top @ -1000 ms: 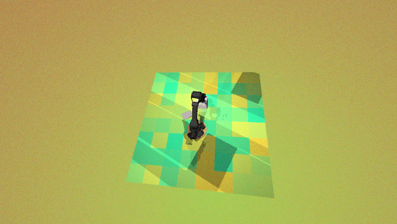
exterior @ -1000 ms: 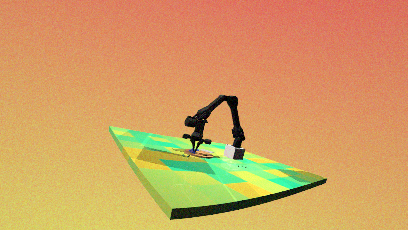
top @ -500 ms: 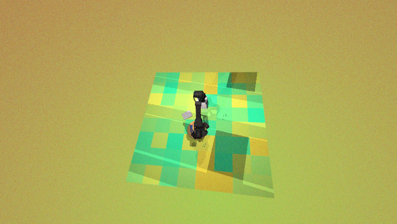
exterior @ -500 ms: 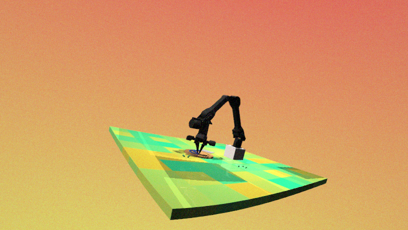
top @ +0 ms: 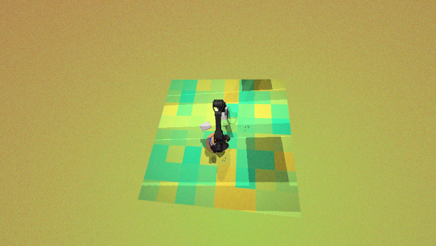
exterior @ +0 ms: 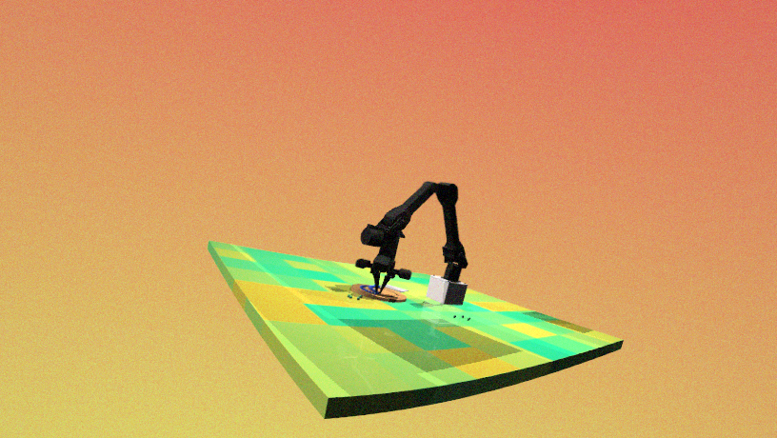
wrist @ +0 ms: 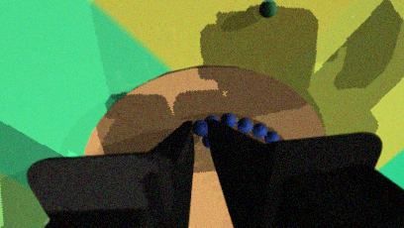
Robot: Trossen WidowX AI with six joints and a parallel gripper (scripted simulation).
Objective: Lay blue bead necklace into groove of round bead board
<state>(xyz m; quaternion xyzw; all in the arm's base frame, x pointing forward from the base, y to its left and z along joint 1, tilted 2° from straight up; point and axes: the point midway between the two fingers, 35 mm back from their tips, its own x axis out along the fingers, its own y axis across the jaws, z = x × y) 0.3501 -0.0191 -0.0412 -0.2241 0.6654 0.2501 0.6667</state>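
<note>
My gripper tip is 5 cm past the round bead board, 5 cm to the left of it and 1 cm above it. Also, from my gripper tip: flat grey piece: 22 cm behind, 15 cm to the right, 2 cm below.
</note>
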